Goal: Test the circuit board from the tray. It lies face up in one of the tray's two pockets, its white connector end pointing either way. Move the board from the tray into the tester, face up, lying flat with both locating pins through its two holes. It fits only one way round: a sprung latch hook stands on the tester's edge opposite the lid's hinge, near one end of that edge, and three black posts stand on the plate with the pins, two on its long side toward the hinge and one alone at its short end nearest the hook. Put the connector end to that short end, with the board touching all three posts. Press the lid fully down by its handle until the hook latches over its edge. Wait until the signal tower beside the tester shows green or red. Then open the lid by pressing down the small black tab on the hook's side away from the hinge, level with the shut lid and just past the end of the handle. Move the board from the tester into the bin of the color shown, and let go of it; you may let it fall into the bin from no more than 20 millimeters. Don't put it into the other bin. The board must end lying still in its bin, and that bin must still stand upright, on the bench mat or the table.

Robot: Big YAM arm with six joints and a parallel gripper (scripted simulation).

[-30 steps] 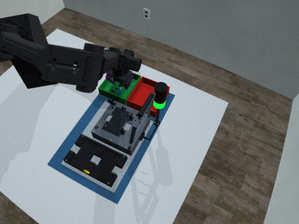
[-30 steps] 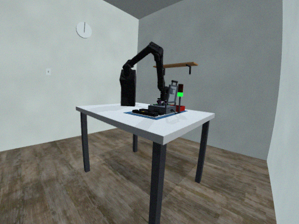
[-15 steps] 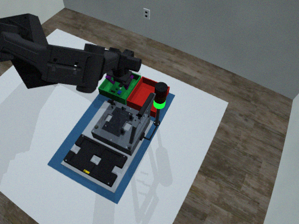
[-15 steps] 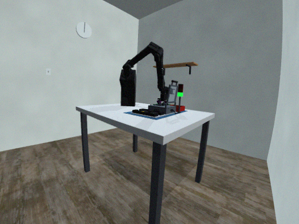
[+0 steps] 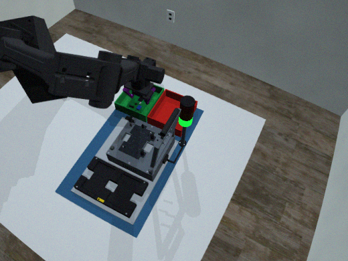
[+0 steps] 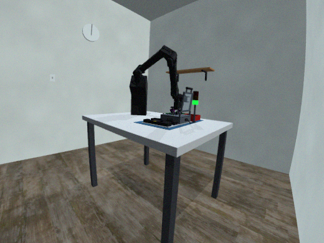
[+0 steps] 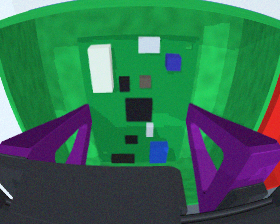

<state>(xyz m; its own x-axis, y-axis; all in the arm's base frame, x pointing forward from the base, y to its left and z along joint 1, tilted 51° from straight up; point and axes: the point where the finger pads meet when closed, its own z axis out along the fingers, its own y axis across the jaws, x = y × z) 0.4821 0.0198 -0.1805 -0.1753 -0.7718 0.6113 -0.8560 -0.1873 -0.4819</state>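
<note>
Right now the green bin is right at my hand. Also, from my hand: black latch hook: 10 mm ahead, 150 mm to the right, 70 mm above; then green circuit board: right at my hand; then red bin: 150 mm ahead, 30 mm to the right.
</note>
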